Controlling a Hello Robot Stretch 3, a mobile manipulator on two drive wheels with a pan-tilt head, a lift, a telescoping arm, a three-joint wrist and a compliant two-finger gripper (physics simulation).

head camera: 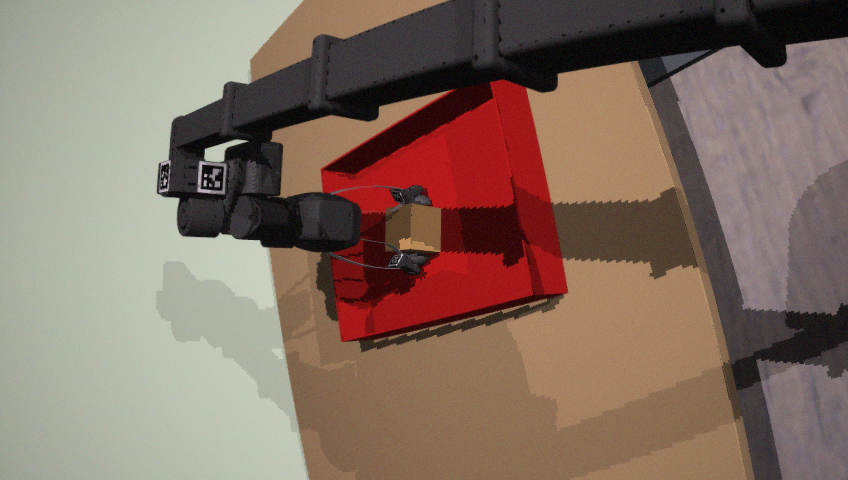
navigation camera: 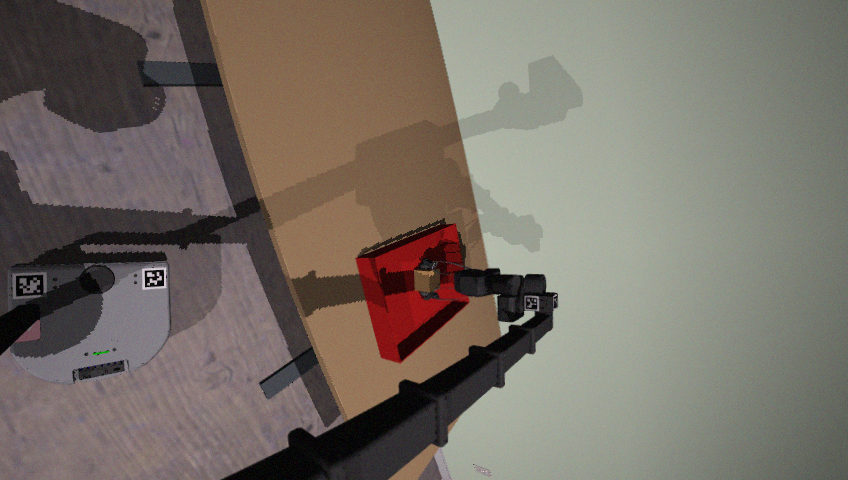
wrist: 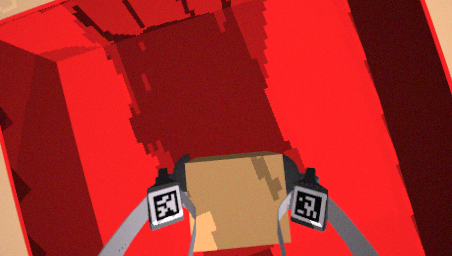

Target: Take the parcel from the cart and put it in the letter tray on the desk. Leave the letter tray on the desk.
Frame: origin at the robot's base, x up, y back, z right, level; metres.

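Seen in the pictures: gripper, fingertip midpoint: [head camera: 424,230] [navigation camera: 421,278]; robot's base at its link origin: [navigation camera: 98,278].
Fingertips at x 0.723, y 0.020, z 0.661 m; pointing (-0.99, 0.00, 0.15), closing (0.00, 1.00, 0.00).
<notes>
Pixels of each thing's top centre, then the offset from my fingertips to it. Level surfaces: height alone.
- small tan box at its top centre: [head camera: 396,228] [navigation camera: 435,279] dz -0.009, dx +0.055, dy +0.000 m
- red letter tray at its top centre: [head camera: 406,219] [navigation camera: 431,284] dz -0.032, dx +0.060, dy +0.011 m
- desk at its surface level: dx -0.003 m
- wooden floor at its surface level: dx -0.723 m
The parcel, a small tan box [head camera: 421,227] [navigation camera: 426,280] [wrist: 237,200], is between the two fingertips of my gripper [head camera: 411,229] [navigation camera: 427,279] [wrist: 235,173], which is shut on it. The red letter tray [head camera: 538,196] [navigation camera: 374,309] [wrist: 325,85] stands on the desk [head camera: 612,178] [navigation camera: 321,77]. In the head and navigation views the parcel is over the tray's inside, within its walls. The wrist view shows the tray's floor beyond and on both sides of the parcel. Whether the parcel's underside touches the tray's floor is hidden. The cart does not show as such.
The telescoping arm [head camera: 410,65] [navigation camera: 440,380] reaches across above the desk, past the tray. A pale wall [head camera: 89,89] [navigation camera: 684,237] stands beyond the desk's far edge, close to the wrist. My base [navigation camera: 136,321] is on the wooden floor [navigation camera: 196,410] on the desk's other side.
</notes>
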